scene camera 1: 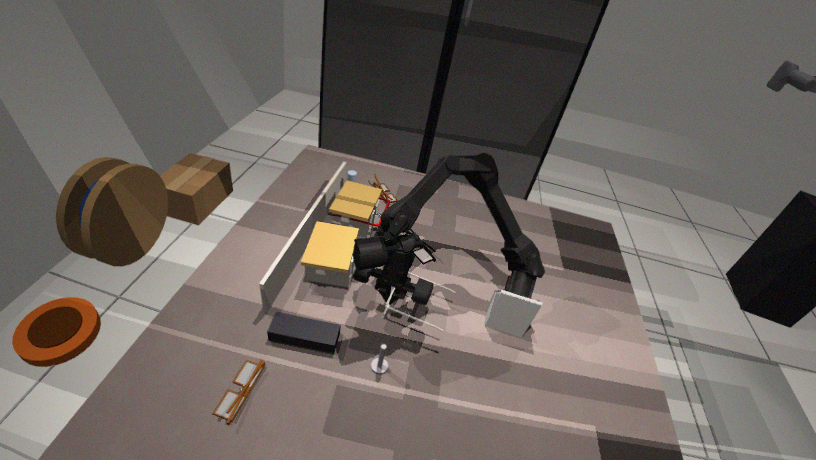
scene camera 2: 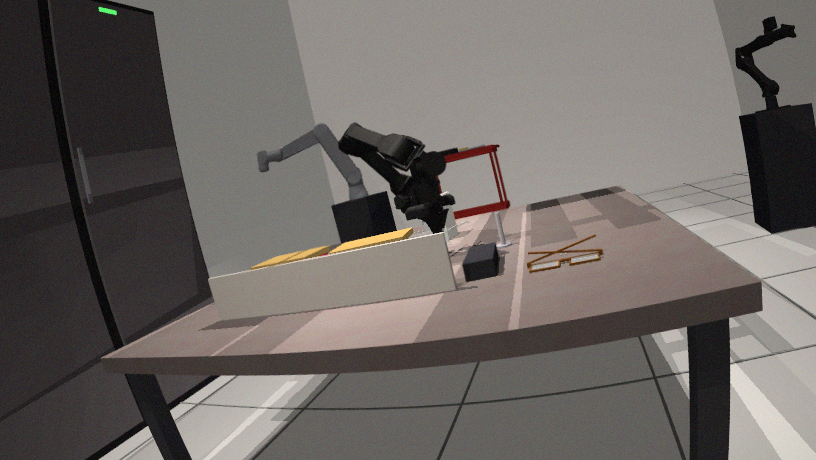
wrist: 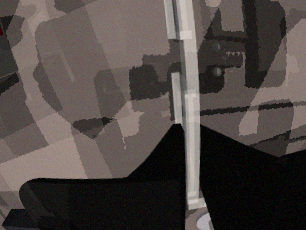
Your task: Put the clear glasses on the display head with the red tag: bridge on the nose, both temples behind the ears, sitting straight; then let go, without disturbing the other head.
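My gripper is visible to me, and scene camera 1 and the wrist view show it too. Also visible: a dark box and a white panel.
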